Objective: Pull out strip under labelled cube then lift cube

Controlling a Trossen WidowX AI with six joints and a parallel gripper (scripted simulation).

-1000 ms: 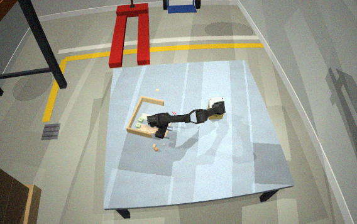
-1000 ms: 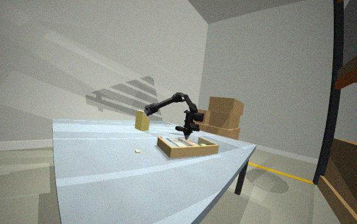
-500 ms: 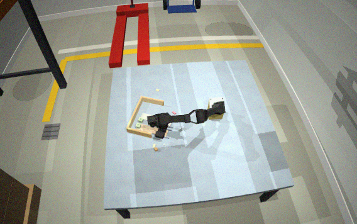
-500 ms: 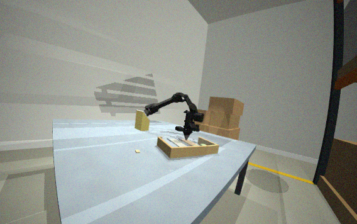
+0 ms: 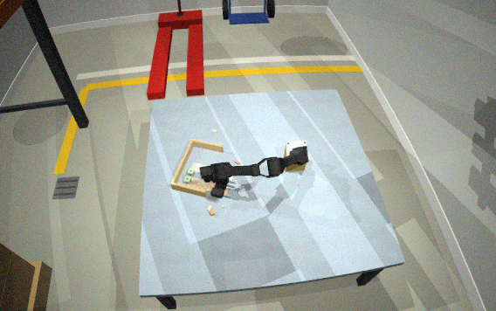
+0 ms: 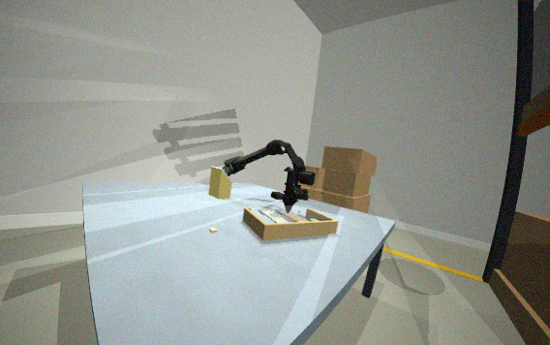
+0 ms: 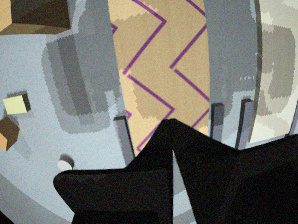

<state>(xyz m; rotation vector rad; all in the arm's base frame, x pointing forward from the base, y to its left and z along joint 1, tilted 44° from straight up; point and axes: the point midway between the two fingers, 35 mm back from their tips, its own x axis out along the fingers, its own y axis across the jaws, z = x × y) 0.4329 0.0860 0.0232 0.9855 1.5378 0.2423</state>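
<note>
My gripper tip is 80 mm short of the zigzag strip and 40 mm to the left of it. From my gripper tip the other things lie so: orange cube: 130 mm to the left, 70 mm ahead; pink block: 170 mm to the right, 110 mm behind.
</note>
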